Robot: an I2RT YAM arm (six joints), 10 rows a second.
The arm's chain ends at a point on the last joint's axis. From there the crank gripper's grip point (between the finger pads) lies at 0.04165 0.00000 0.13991 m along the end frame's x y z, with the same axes.
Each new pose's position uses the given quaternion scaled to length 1; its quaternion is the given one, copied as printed.
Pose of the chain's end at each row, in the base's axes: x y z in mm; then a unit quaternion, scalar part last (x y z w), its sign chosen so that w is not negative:
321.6, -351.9, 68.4, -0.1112, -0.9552, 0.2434, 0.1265
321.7, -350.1, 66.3, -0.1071, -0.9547, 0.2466, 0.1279
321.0, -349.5, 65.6, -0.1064, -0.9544, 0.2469, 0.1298
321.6, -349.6, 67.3, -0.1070, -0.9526, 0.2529, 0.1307
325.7, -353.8, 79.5, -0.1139, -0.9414, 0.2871, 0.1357
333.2, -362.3, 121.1, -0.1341, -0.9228, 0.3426, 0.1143
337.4, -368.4, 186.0, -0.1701, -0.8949, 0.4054, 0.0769
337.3, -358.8, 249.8, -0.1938, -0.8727, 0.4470, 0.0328
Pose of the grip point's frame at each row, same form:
240.9, -401.6, -42.6, -0.1112, -0.9552, 0.2434, 0.1265
240.8, -401.0, -44.0, -0.1071, -0.9547, 0.2466, 0.1279
239.7, -400.4, -44.4, -0.1064, -0.9544, 0.2469, 0.1298
239.9, -401.9, -41.8, -0.1070, -0.9526, 0.2529, 0.1307
241.8, -412.9, -24.3, -0.1139, -0.9414, 0.2871, 0.1357
251.8, -432.9, 22.6, -0.1341, -0.9228, 0.3426, 0.1143
260.1, -451.0, 93.7, -0.1701, -0.8949, 0.4054, 0.0769
266.6, -450.9, 161.3, -0.1938, -0.8727, 0.4470, 0.0328

